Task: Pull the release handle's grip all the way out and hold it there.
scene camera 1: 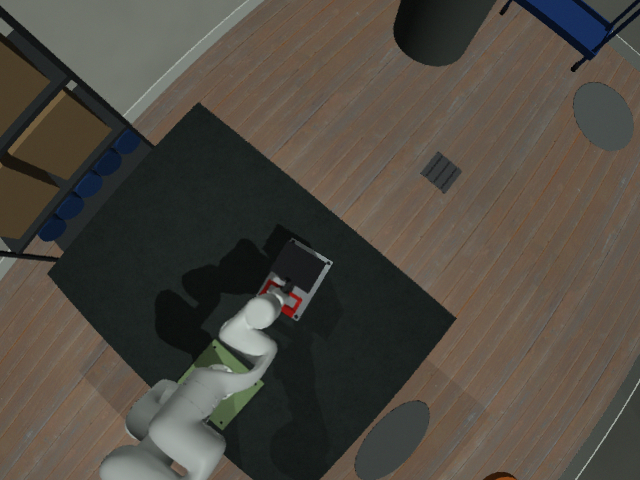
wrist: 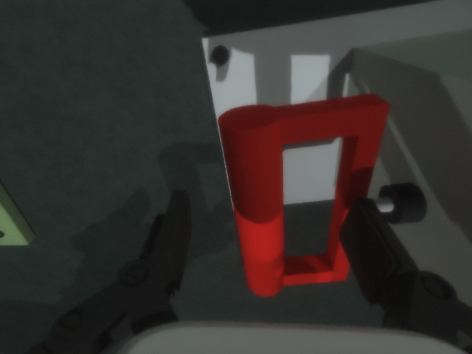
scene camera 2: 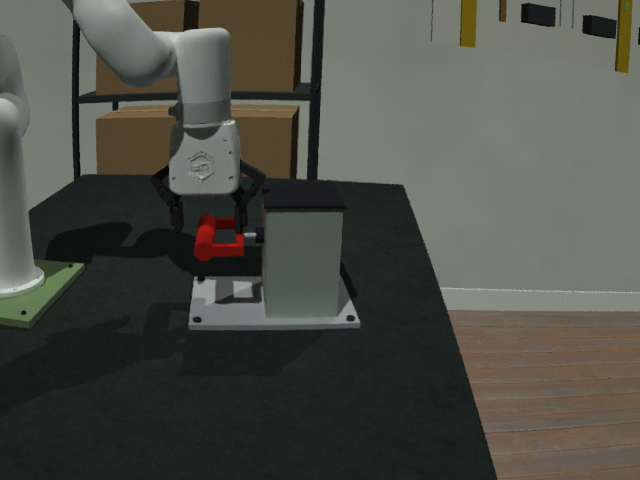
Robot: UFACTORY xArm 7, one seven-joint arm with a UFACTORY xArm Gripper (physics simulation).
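Observation:
The release handle is a red loop with a thick round grip bar (scene camera 1: pixel 293 304) (scene camera 2: pixel 204 241) (wrist: pixel 257 175) on its outer side. A short metal shaft (scene camera 2: pixel 250 235) (wrist: pixel 384 204) joins it to the pale box housing (scene camera 2: pixel 302 258) through a black collar (scene camera 2: pixel 260 235) (wrist: pixel 406 202). A short length of shaft shows. My gripper (scene camera 2: pixel 208 228) (wrist: pixel 268 213) points down, open and empty, at the handle. One finger is on the arm-base side of the grip bar, the other overlaps the loop's rear bar near the shaft. Whether that finger touches the bar is unclear.
The housing has a black top (scene camera 1: pixel 298 266) (scene camera 2: pixel 303 195) and stands on a bolted light base plate (scene camera 1: pixel 316 289) (scene camera 2: pixel 227 321) (wrist: pixel 232 82). This lies on a dark mat (scene camera 1: pixel 372 320) (scene camera 2: pixel 258 413). The arm's green mounting plate (scene camera 1: pixel 242 395) (scene camera 2: pixel 56 279) (wrist: pixel 12 220) is on the handle's side.

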